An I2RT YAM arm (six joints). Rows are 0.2 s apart.
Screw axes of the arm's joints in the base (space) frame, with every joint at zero. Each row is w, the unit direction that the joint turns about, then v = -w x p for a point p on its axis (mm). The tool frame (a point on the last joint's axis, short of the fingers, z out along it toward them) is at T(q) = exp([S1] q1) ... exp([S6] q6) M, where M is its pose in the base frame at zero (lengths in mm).
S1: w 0 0 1 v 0 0 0
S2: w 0 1 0 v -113.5 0 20
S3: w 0 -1 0 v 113.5 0 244
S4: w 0 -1 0 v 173.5 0 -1
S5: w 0 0 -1 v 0 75 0
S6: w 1 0 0 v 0 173.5 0
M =
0 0 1 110.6
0 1 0 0
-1 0 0 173.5
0 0 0 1
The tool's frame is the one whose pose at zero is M.
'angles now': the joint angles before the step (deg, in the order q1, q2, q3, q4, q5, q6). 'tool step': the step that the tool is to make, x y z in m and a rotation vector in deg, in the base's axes. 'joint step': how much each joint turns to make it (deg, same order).
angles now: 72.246, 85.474, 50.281, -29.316, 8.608, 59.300
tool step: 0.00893, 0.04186, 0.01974, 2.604, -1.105, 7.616
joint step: 0.420, 6.647, 10.535, -0.258, -3.066, -6.566
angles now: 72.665, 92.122, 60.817, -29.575, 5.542, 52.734
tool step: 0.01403, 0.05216, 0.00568, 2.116, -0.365, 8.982
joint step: -0.132, 10.281, 12.491, 0.343, -4.864, -7.726
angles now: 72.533, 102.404, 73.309, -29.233, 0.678, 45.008
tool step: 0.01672, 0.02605, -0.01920, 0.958, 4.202, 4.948
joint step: -1.768, 7.616, 5.482, 1.542, -7.162, -3.501
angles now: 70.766, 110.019, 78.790, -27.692, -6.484, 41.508
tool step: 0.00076, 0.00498, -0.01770, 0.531, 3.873, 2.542
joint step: -0.275, 2.569, -0.544, 2.256, -4.731, -0.477
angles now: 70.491, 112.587, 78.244, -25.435, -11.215, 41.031
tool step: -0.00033, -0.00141, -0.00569, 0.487, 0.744, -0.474
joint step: -0.068, 0.073, -1.384, 1.827, -0.540, 0.803
